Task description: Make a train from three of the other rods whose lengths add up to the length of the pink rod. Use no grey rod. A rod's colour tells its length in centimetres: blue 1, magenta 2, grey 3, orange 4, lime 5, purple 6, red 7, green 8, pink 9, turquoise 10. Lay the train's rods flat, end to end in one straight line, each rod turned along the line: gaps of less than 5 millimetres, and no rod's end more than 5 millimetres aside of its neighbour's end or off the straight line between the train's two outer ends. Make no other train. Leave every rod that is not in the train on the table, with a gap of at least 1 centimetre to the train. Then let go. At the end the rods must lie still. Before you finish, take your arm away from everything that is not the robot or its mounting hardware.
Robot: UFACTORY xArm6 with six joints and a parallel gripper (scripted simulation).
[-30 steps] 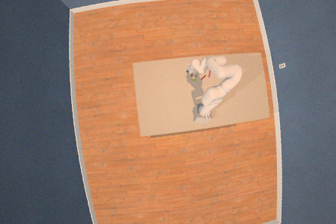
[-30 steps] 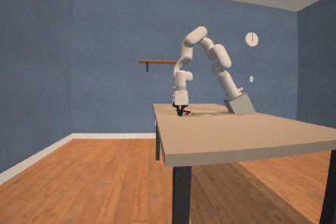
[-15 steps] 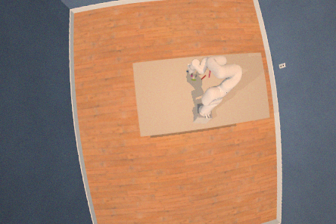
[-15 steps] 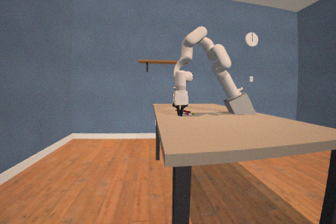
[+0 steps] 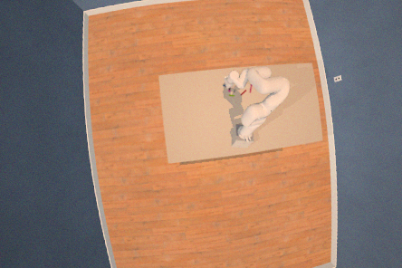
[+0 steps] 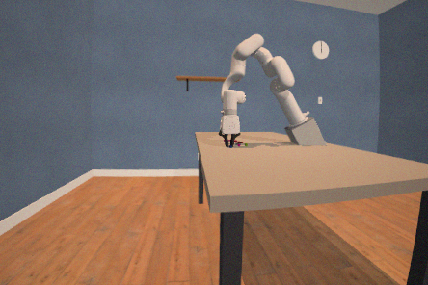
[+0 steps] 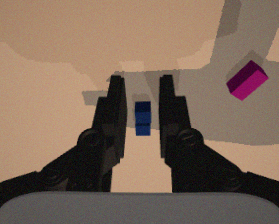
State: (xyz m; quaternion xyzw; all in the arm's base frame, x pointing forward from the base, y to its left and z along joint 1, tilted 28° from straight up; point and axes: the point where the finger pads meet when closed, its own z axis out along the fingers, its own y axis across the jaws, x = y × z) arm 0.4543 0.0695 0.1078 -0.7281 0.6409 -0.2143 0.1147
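The red rod lies 100 mm behind my hand, 150 mm to the right of it and 20 mm below it. Also, from my hand: lime rod: 110 mm behind, 30 mm to the right, 20 mm below; then grey rod: 70 mm behind, 70 mm to the right, 20 mm below; then magenta rod: 60 mm behind, 20 mm to the right, 20 mm below.
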